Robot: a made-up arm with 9 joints. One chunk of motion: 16 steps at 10 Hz.
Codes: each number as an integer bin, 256 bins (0 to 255) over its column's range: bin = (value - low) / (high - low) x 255, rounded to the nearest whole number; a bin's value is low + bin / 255 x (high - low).
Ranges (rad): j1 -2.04..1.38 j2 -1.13..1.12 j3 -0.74..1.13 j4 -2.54..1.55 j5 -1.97..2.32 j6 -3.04..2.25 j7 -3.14..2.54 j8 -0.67..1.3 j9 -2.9..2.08
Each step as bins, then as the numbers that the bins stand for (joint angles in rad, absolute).
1 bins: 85 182 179 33 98 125 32 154 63
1 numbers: -0.9000 0.4759 0.5727 -2.0107 -0.3213 -0.4469 -2.4272 0.5197 -1.6696
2 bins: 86 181 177 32 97 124 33 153 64
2 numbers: -0.8866 0.4671 0.5580 -2.0267 -0.3381 -0.4676 -2.4049 0.5120 -1.6501
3 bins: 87 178 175 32 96 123 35 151 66
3 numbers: -0.8732 0.4406 0.5433 -2.0267 -0.3549 -0.4884 -2.3604 0.4965 -1.6111
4 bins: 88 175 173 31 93 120 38 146 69
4 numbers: -0.8598 0.4141 0.5287 -2.0428 -0.4054 -0.5506 -2.2936 0.4579 -1.5525
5 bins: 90 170 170 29 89 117 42 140 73
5 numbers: -0.8329 0.3700 0.5067 -2.0749 -0.4727 -0.6128 -2.2045 0.4116 -1.4744
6 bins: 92 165 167 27 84 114 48 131 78
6 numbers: -0.8061 0.3259 0.4847 -2.1069 -0.5568 -0.6751 -2.0708 0.3420 -1.3767
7 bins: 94 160 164 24 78 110 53 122 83
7 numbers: -0.7793 0.2818 0.4627 -2.1551 -0.6578 -0.7580 -1.9595 0.2725 -1.2791
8 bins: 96 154 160 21 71 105 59 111 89
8 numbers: -0.7525 0.2288 0.4333 -2.2032 -0.7755 -0.8618 -1.8258 0.1875 -1.1619
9 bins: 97 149 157 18 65 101 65 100 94
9 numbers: -0.7391 0.1847 0.4113 -2.2513 -0.8765 -0.9447 -1.6922 0.1025 -1.0642
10 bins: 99 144 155 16 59 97 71 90 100
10 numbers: -0.7122 0.1406 0.3967 -2.2834 -0.9774 -1.0277 -1.5585 0.0253 -0.9471
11 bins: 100 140 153 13 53 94 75 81 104
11 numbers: -0.6988 0.1053 0.3820 -2.3315 -1.0784 -1.0900 -1.4694 -0.0442 -0.8689
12 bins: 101 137 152 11 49 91 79 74 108
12 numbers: -0.6854 0.0788 0.3747 -2.3636 -1.1456 -1.1522 -1.3803 -0.0983 -0.7908
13 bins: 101 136 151 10 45 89 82 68 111
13 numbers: -0.6854 0.0700 0.3673 -2.3796 -1.2129 -1.1937 -1.3135 -0.1447 -0.7322
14 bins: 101 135 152 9 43 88 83 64 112
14 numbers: -0.6854 0.0612 0.3747 -2.3956 -1.2466 -1.2144 -1.2912 -0.1756 -0.7127
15 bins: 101 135 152 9 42 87 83 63 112
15 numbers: -0.6854 0.0612 0.3747 -2.3956 -1.2634 -1.2352 -1.2912 -0.1833 -0.7127
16 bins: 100 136 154 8 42 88 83 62 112
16 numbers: -0.6988 0.0700 0.3893 -2.4117 -1.2634 -1.2144 -1.2912 -0.1910 -0.7127
